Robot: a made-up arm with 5 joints. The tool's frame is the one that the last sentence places.
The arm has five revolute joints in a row. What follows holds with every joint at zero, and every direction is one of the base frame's. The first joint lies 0.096 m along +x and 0.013 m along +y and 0.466 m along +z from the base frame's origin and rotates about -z. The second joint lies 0.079 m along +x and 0.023 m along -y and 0.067 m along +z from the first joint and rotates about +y. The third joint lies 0.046 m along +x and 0.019 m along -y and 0.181 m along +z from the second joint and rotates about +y. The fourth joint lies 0.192 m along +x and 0.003 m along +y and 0.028 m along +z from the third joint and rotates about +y. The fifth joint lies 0.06 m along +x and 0.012 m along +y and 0.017 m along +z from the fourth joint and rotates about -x. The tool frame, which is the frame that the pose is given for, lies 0.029 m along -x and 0.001 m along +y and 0.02 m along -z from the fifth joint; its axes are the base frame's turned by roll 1.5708, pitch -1.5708 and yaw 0 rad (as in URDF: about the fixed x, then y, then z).
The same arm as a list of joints. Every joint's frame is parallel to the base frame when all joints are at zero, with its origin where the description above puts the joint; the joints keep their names.
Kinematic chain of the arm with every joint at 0, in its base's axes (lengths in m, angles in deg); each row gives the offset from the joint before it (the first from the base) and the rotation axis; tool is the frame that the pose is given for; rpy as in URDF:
joint 1: xyz 0.0960 0.0130 0.4660 axis -z
joint 2: xyz 0.0790 -0.0230 0.0670 axis +y
joint 3: xyz 0.0460 -0.0190 0.1810 axis +y
joint 4: xyz 0.1920 0.0030 0.0280 axis +y
joint 5: xyz 0.0600 0.0120 0.0170 axis -x
tool: xyz -0.0290 0.0010 -0.0200 rpy 90.00 -90.00 0.00

